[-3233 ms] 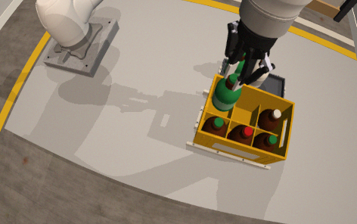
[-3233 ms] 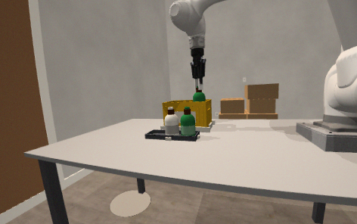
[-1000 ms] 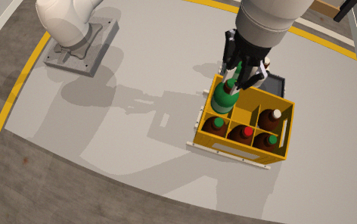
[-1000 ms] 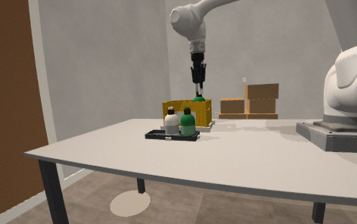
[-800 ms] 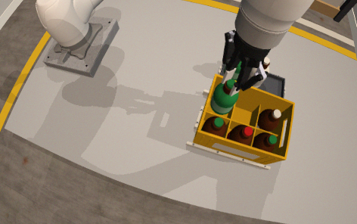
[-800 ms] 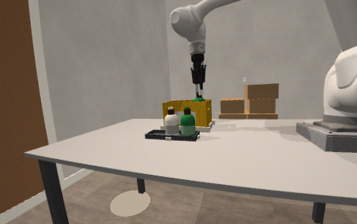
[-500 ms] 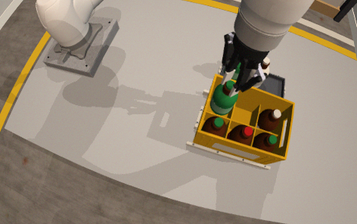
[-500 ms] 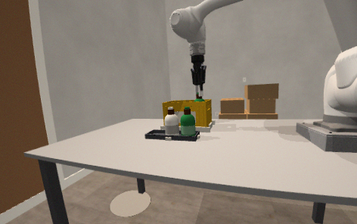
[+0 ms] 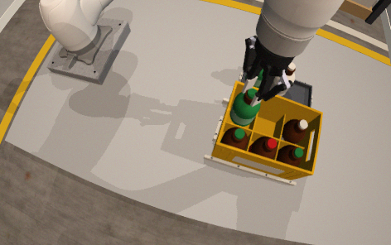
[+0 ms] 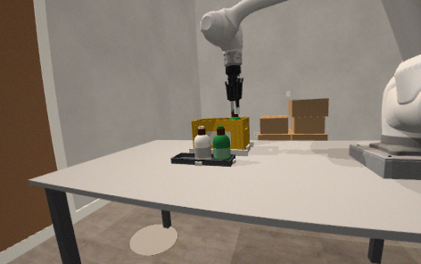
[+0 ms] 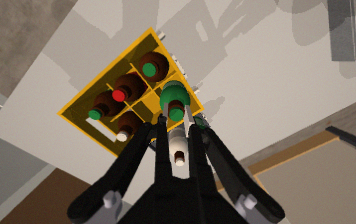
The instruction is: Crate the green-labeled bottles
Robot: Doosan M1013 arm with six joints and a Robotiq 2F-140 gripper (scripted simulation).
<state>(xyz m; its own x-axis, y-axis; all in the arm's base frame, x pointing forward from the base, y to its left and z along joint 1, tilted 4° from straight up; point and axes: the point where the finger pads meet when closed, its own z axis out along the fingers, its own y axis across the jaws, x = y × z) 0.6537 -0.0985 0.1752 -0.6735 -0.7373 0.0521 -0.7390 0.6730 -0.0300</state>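
My gripper is now 15 cm above the yellow crate, 9 cm short of it and 4 cm to the left of it. Round my hand: red-capped bottle: 15 cm below, 9 cm to the right, 9 cm ahead; brown bottle: 17 cm ahead, 15 cm below; white-labeled bottle: 18 cm to the left, 15 cm below, 11 cm ahead.
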